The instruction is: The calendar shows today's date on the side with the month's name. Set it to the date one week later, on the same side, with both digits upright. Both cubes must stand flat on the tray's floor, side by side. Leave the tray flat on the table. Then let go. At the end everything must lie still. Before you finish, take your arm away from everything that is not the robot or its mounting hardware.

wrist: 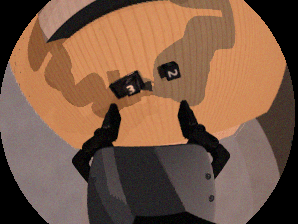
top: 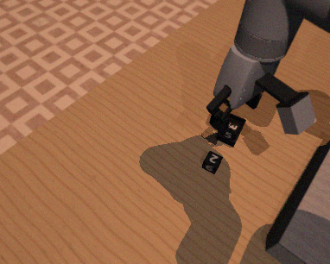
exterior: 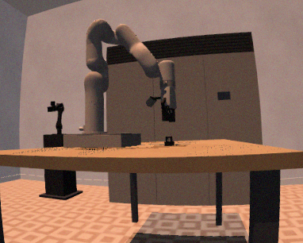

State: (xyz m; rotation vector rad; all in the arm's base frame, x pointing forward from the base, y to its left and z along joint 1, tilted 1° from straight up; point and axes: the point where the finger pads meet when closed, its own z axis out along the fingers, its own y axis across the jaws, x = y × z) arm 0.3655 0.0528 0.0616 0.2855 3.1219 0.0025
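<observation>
The black digit cube is 1 cm behind my hand, 5 cm to the left of it and 11 cm below it. Round my hand: black cube 3 cm to the right, 10 cm below.
</observation>
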